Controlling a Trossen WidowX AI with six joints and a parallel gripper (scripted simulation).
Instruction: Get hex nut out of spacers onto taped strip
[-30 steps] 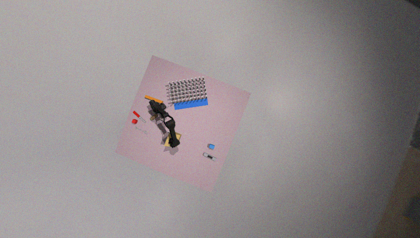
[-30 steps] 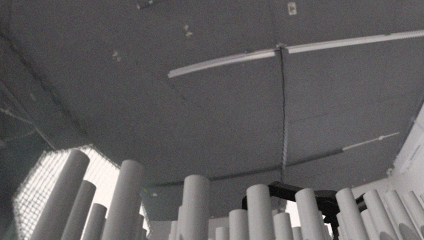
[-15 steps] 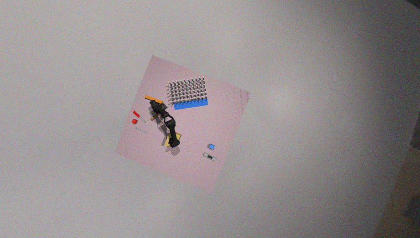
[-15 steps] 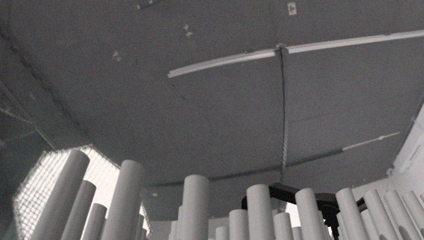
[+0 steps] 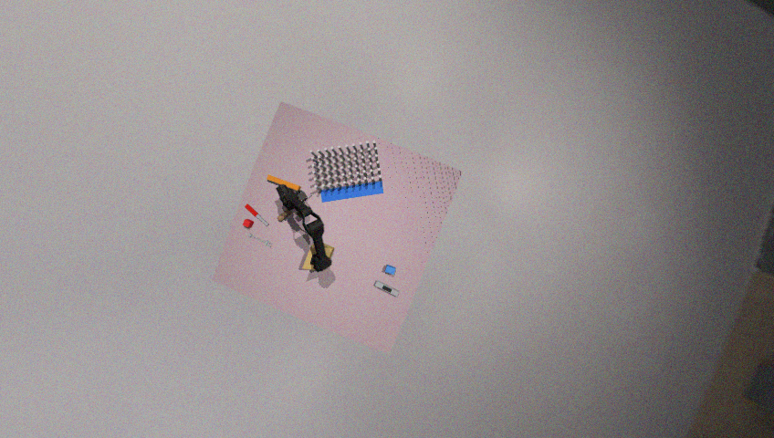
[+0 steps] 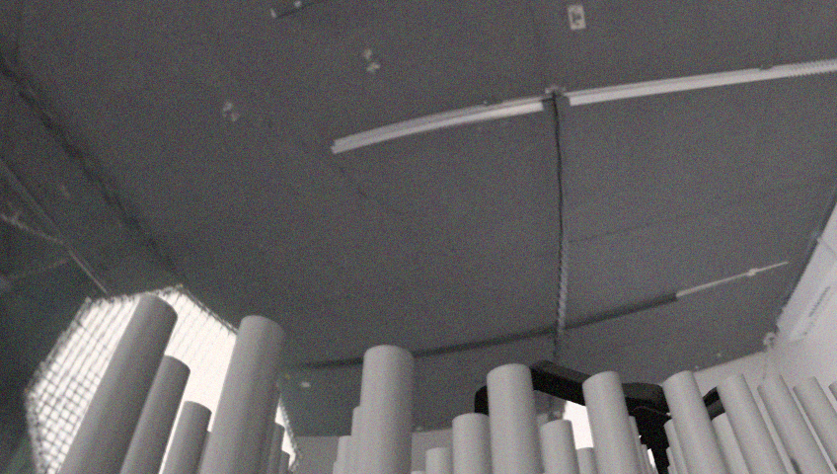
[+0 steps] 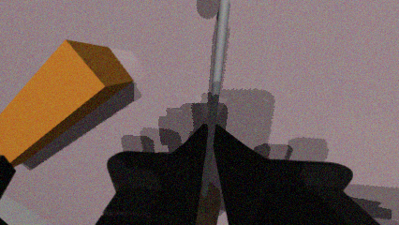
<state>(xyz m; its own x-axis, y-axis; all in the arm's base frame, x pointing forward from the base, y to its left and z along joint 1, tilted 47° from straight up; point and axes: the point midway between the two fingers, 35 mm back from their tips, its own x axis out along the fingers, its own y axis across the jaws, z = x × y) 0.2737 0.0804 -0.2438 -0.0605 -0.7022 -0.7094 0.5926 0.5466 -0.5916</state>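
Right now the thin grey rod is 2 cm behind my gripper tip, 1 cm to the left of it and 1 cm above it. Round my gripper tip: red-handled tool (26 cm to the left, 16 cm behind); then blue taped strip (30 cm to the right, 17 cm ahead); then orange bar (14 cm to the left, 9 cm ahead, 1 cm above).
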